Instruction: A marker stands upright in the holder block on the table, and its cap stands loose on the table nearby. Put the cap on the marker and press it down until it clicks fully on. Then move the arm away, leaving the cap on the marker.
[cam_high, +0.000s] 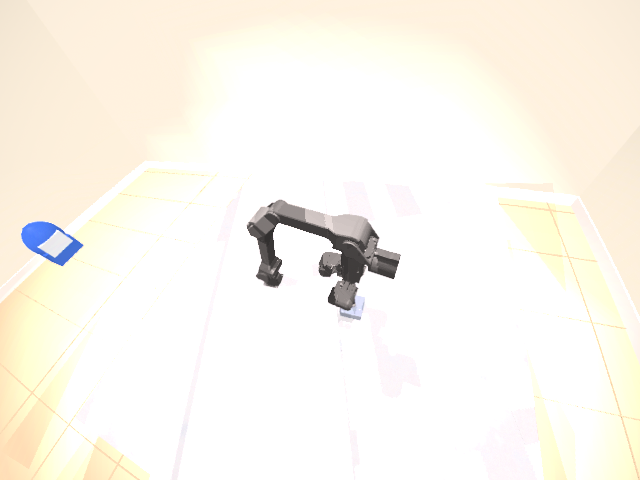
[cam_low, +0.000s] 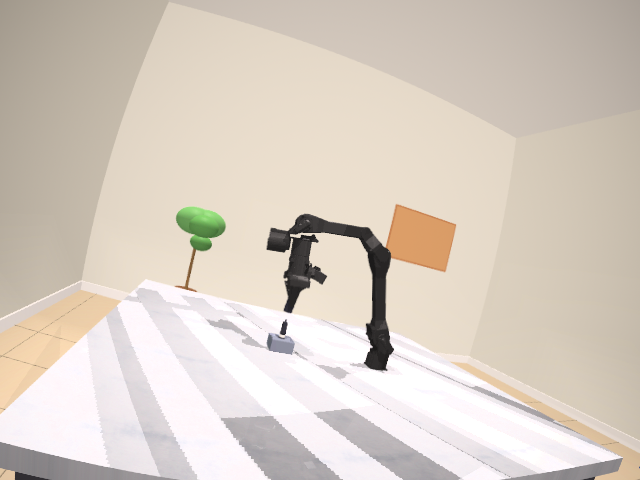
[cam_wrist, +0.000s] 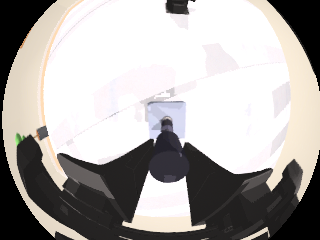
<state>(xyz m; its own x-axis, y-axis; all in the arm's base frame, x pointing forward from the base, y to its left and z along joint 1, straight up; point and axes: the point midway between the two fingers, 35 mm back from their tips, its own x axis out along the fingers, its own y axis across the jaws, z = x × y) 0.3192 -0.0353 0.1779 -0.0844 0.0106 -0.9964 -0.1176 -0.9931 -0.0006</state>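
Now: the holder block 10 mm ahead of my gripper tip and 120 mm below it. Round my gripper tip: dark cap: 10 mm ahead, 10 mm above.
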